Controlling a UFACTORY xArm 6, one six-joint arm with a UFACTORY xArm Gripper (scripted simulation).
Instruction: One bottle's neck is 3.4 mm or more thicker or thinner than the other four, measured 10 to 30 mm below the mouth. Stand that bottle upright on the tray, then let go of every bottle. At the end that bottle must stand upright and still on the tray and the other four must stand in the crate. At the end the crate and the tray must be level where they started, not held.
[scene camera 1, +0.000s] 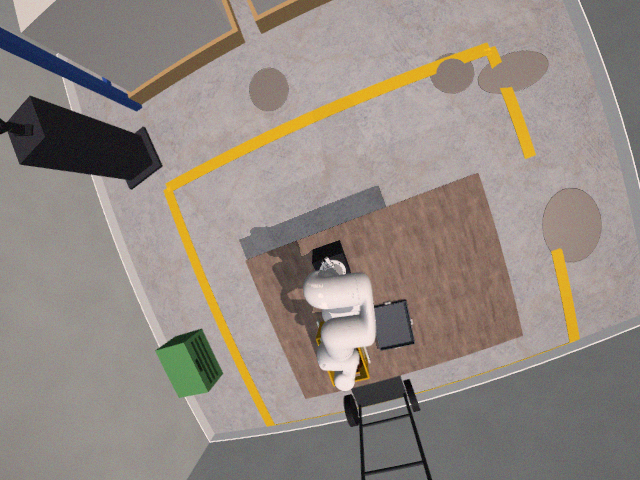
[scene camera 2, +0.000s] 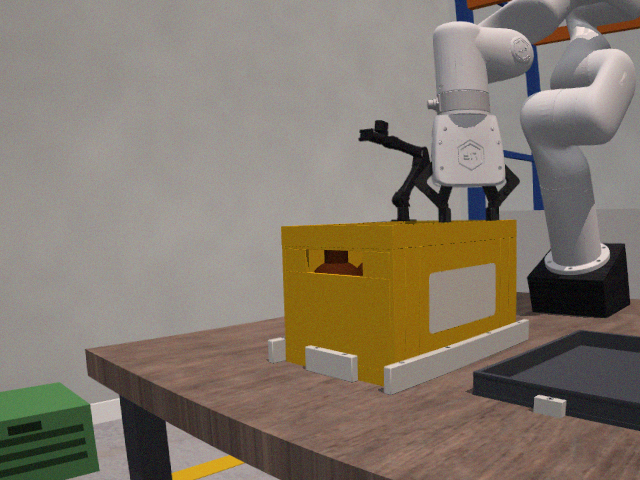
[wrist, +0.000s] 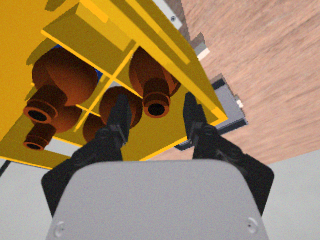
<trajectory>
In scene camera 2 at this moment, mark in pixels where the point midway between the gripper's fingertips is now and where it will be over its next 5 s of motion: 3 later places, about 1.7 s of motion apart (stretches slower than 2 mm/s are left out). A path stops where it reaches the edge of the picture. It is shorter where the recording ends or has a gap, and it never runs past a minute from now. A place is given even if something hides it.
My gripper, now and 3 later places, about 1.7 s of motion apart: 469, 236; 469, 237; 443, 183; 430, 197
</trajectory>
